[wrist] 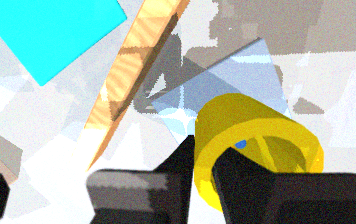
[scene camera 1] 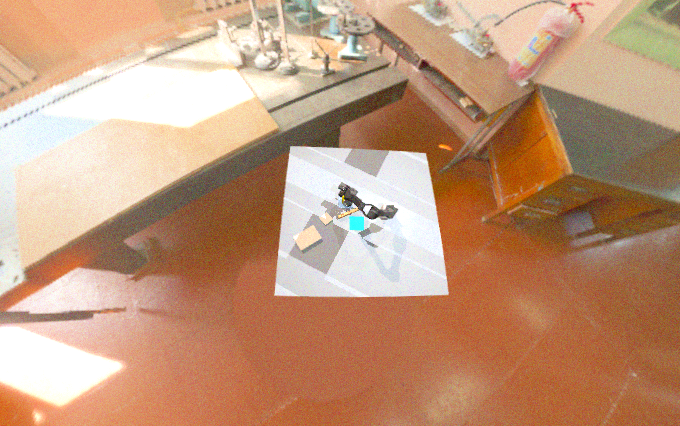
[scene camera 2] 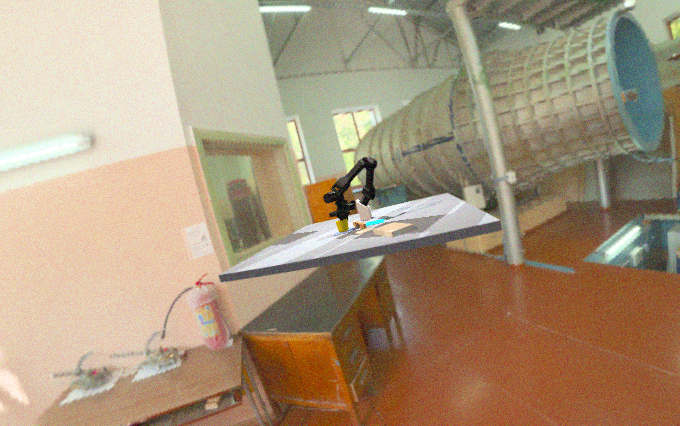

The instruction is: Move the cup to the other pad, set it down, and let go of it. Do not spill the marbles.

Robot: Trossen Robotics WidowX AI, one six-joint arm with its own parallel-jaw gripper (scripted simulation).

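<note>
A yellow cup [wrist: 273, 140] can be seen in the scene, as can a pale blue pad [wrist: 251, 71], and the gripper [wrist: 200, 140] is visible as well.
</note>
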